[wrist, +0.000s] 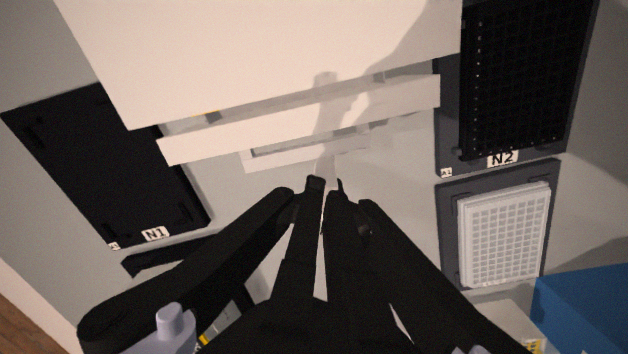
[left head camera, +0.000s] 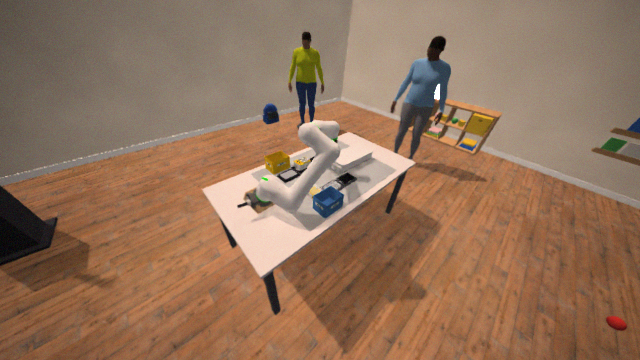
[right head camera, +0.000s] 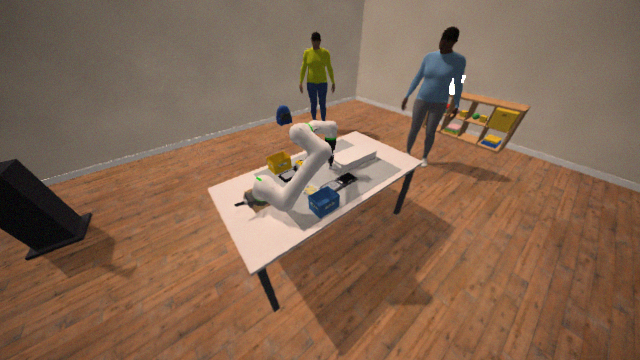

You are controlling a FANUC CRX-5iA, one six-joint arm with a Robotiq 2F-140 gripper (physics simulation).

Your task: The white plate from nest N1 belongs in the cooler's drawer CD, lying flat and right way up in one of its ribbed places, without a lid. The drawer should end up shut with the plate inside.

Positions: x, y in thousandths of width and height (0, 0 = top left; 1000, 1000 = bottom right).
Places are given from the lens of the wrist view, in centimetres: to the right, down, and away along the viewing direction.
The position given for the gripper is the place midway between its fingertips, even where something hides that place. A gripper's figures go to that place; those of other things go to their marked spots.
gripper (wrist: 515, 476): 1, -1, 21
white cooler (wrist: 248, 194): -9, -6, 13
gridded plate (wrist: 799, 660): 20, 6, 25
The marked spots on the white cooler and the gridded plate are 34 cm apart.
